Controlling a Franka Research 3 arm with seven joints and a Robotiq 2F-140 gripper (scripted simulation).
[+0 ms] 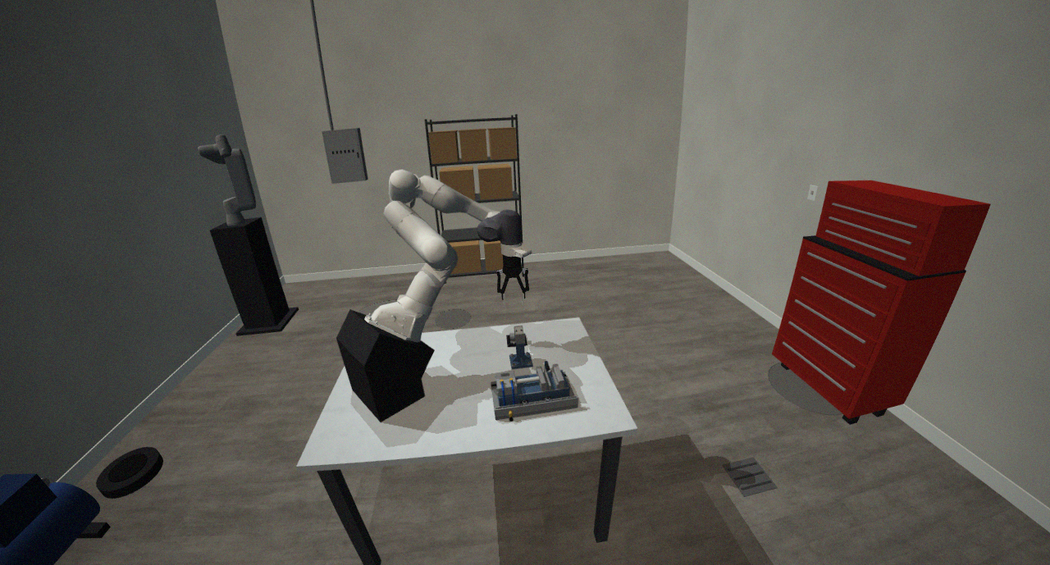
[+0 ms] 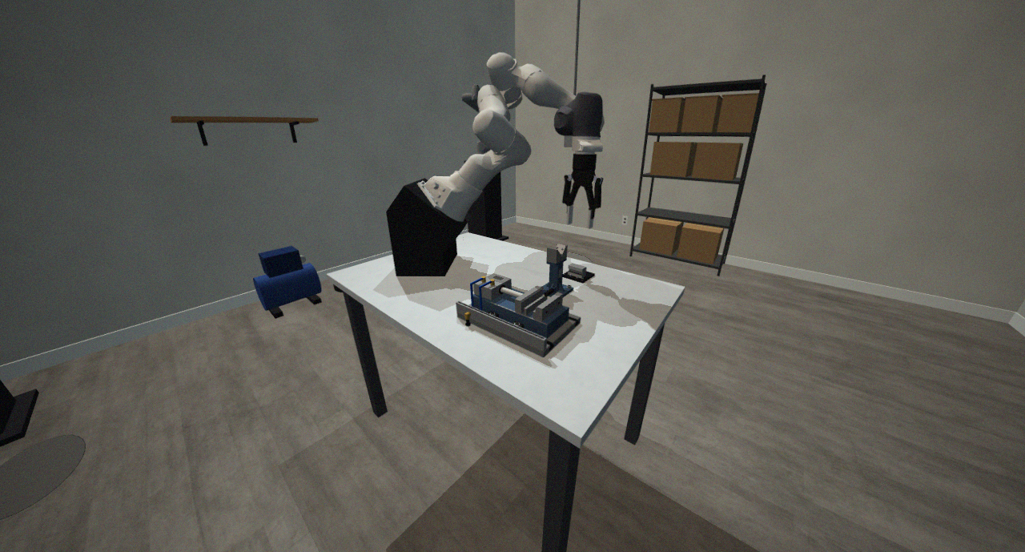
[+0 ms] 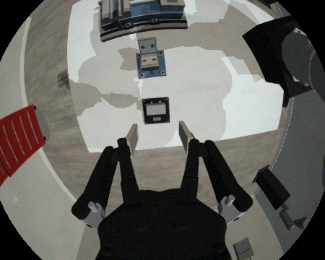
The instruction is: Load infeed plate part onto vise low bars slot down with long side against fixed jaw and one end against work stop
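Now: hand 200 mm above the part and 10 mm to the left of it. The rest, counted from my hand: black infeed plate 220 mm below, 10 mm to the left.
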